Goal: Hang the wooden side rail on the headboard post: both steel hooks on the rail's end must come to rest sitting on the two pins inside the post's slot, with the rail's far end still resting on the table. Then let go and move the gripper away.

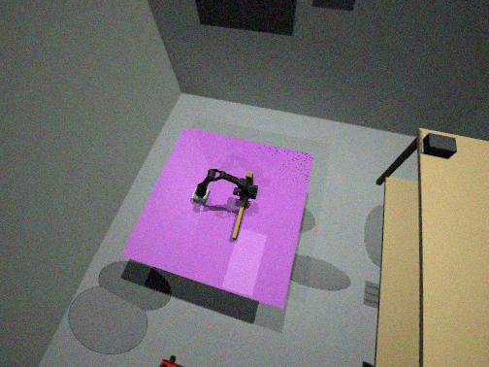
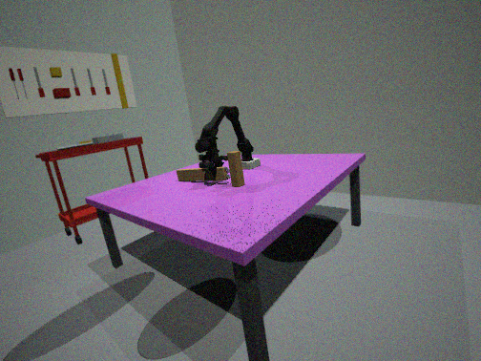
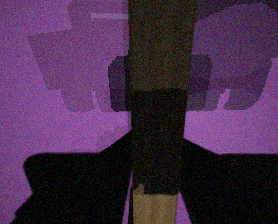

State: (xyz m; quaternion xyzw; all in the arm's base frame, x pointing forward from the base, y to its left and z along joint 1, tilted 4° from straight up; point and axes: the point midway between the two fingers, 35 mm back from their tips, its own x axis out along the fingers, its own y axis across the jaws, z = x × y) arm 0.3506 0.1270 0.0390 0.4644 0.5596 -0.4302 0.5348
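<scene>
The wooden headboard post lies 150 mm to the left of my gripper tip, 40 mm above it and 30 mm behind it.
</scene>
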